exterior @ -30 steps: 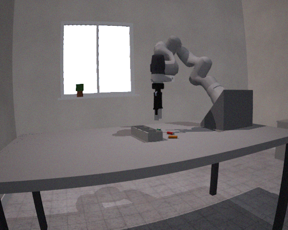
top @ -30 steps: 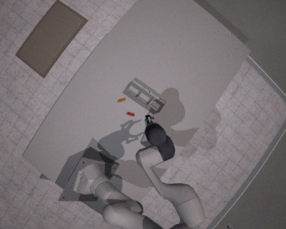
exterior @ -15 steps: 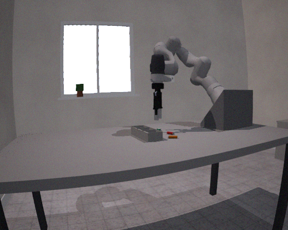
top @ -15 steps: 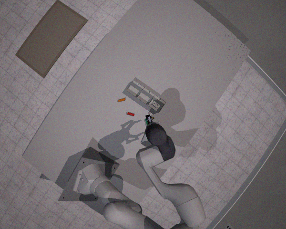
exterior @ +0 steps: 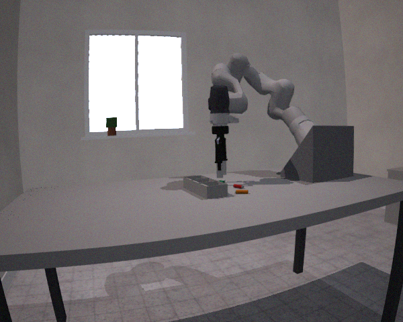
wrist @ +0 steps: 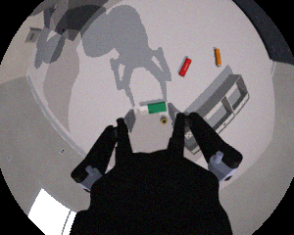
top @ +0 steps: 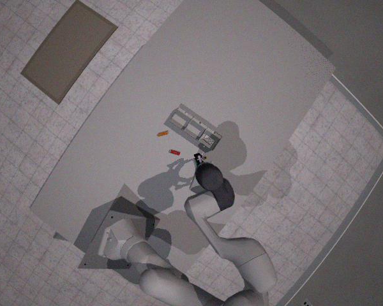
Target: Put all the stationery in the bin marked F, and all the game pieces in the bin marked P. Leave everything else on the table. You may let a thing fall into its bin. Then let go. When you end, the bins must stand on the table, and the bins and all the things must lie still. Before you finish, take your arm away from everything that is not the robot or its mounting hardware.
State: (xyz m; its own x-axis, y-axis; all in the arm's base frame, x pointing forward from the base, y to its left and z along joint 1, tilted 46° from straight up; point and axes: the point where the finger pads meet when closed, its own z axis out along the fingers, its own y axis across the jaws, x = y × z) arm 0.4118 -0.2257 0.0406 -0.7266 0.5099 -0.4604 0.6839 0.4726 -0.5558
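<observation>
My gripper is now 50 mm above the small green item. Also, from my hand: tiny yellowish object 50 mm ahead, 10 mm to the right, 60 mm below; red piece 130 mm to the left, 50 mm below; white spotted piece 130 mm ahead, 20 mm to the left, 50 mm below.
</observation>
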